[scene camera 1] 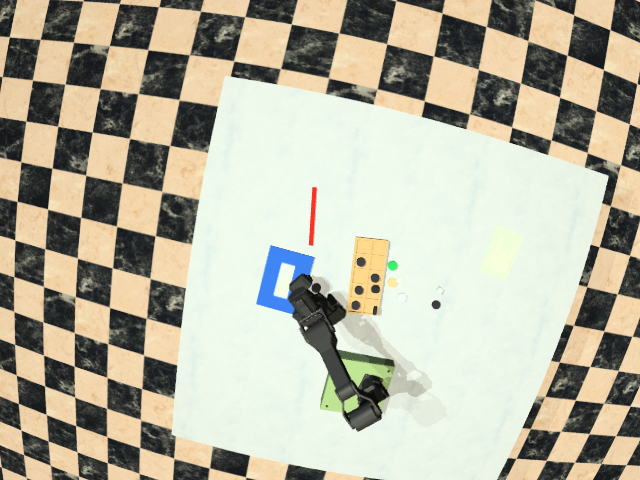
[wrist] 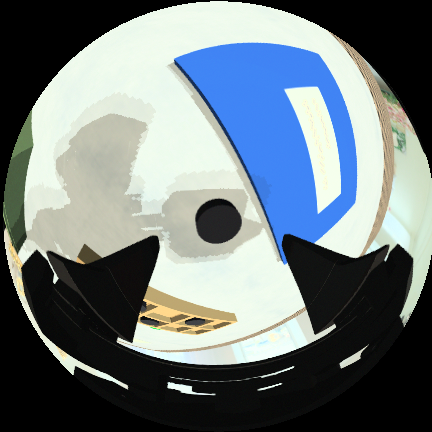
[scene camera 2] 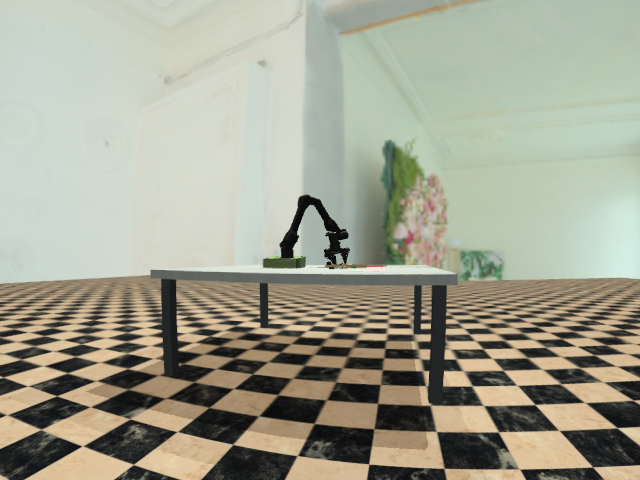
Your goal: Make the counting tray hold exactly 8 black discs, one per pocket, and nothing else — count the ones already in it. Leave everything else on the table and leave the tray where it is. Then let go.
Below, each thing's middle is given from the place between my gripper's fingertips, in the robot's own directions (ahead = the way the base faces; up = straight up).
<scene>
Now: the tan counting tray [scene camera 1: 374,251] 8 cm ahead of my hand and 13 cm to the right of it.
</scene>
